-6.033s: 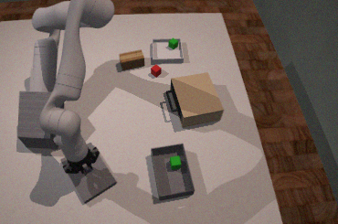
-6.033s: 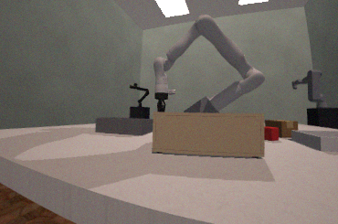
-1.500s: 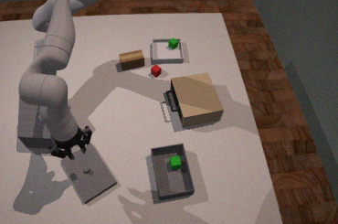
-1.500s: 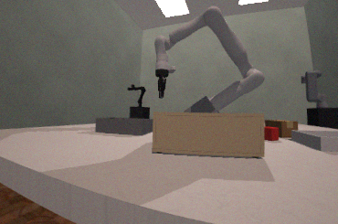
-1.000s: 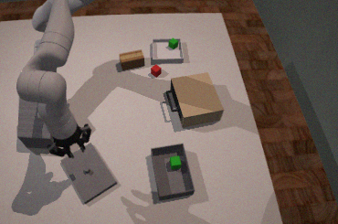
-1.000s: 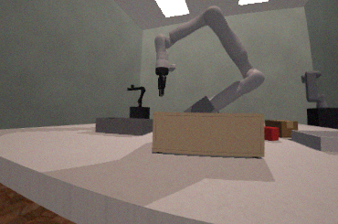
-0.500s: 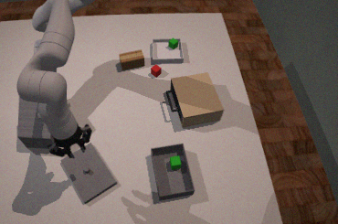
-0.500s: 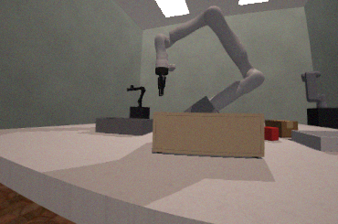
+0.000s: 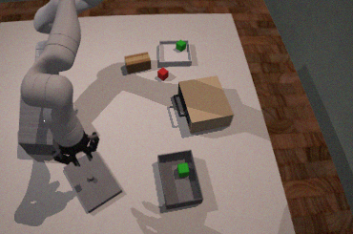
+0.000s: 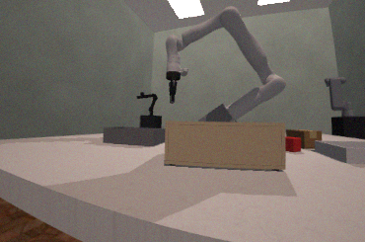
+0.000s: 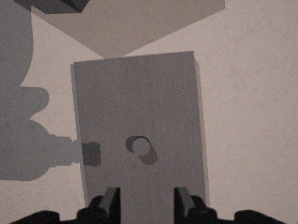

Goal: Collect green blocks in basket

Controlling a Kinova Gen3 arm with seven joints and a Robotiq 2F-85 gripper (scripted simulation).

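My gripper is now 29 cm short of the metal box, 17 cm above it and 2 cm to the left of it. From my hand the other things lie so: blue block: 54 cm to the left, 17 cm below, 14 cm ahead; then light wooden cabinet: 41 cm ahead, 28 cm to the left, 15 cm below; then red block: 47 cm to the left, 27 cm ahead, 17 cm below.
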